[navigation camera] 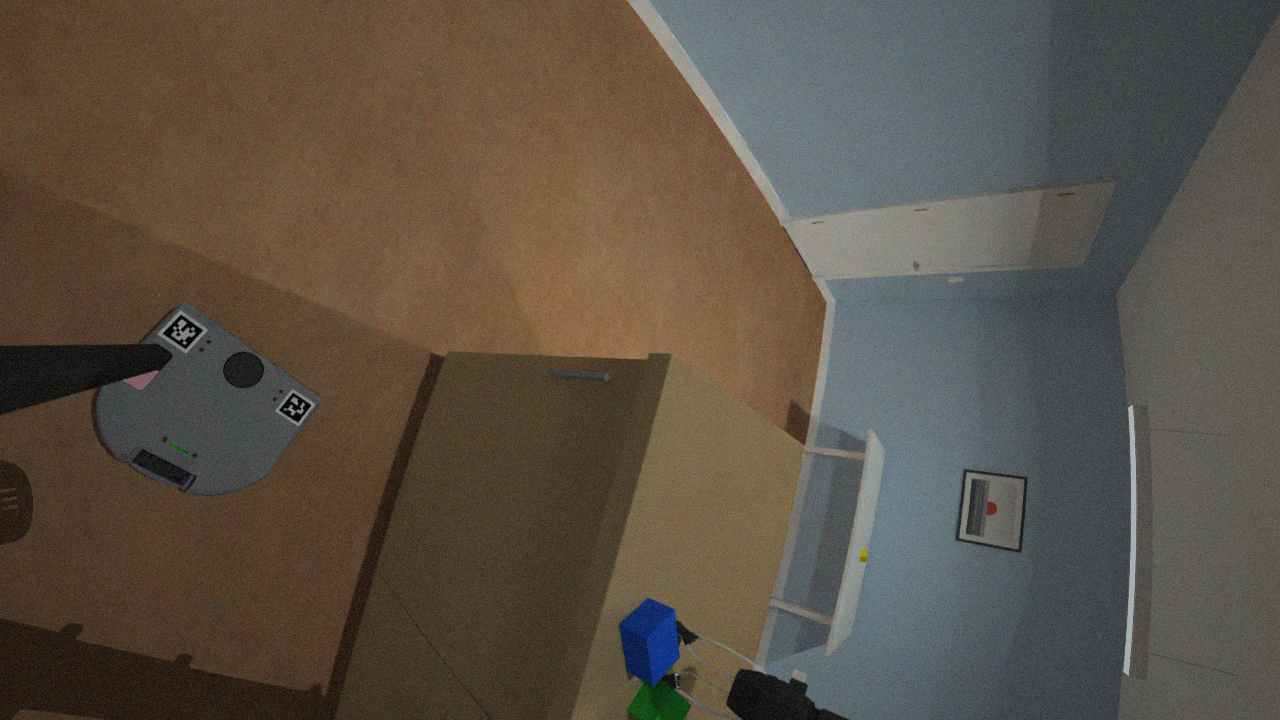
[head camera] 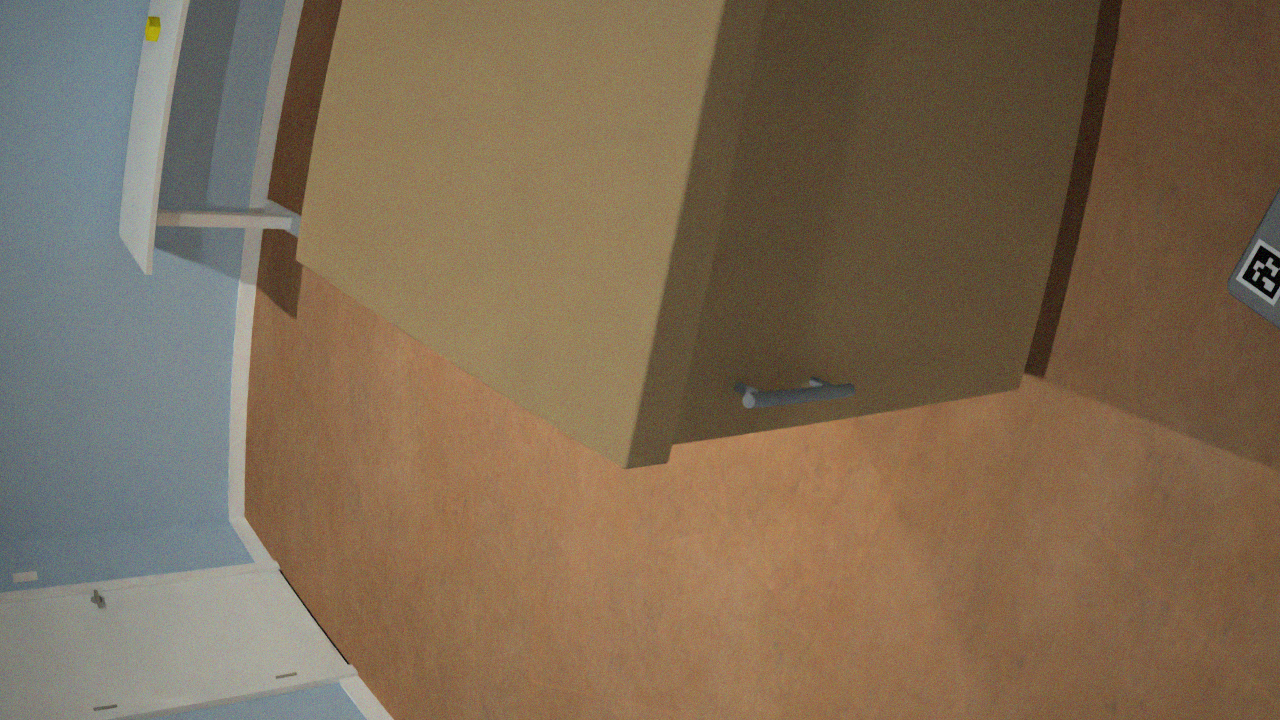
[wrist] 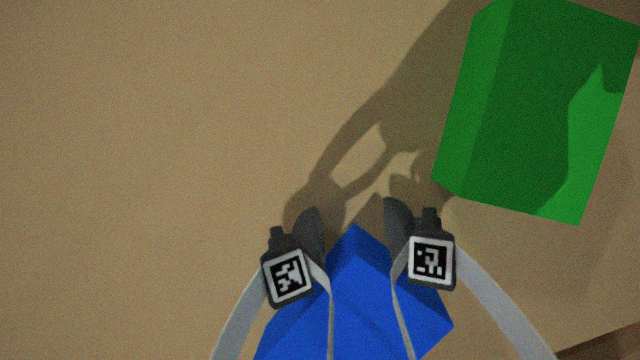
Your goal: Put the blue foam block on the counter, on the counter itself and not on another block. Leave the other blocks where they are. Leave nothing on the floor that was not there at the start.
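Pixels of known places: robot's base, link origin: (navigation camera: pixel 243 367).
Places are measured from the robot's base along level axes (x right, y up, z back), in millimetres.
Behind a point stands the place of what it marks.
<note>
My gripper (wrist: pixel 352 226) @(x 569, y 910, z 20 mm) (navigation camera: pixel 680 656) is shut on the blue foam block (navigation camera: pixel 650 640) @(x 476, y 957, z 8 mm) (wrist: pixel 360 307), which sits tilted between the fingertips. It is over the tan counter (head camera: pixel 501 179) @(x 549, y 910, z -230 mm) (navigation camera: pixel 716 501) @(x 578, y 910, z -217 mm) (wrist: pixel 150 125). In the wrist view the fingers' shadows lie close to the fingertips, so the gap to the counter looks small; the block's underside is hidden. A green block (wrist: pixel 530 120) (navigation camera: pixel 659 702) @(x 588, y 948, z 91 mm) stands on the counter, to the right of and beyond the fingers in the wrist view, apart from the blue block. The head view does not show the gripper.
A small yellow block (head camera: pixel 153 28) @(x 3289, y 749, z -803 mm) (navigation camera: pixel 863 556) @(x 3293, y 747, z -802 mm) is on a white table (head camera: pixel 143 170) @(x 3039, y 720, z -1281 mm) (navigation camera: pixel 870 488) @(x 3080, y 720, z -1252 mm) by the wall. The counter's front has a bar handle (head camera: pixel 796 394) @(x 330, y 757, z -279 mm) (navigation camera: pixel 580 375) @(x 329, y 757, z -280 mm). The counter's edge shows at lower right in the wrist view. My base (navigation camera: pixel 205 420) @(x 5, y 160, z 119 mm) stands on the floor before the counter.
</note>
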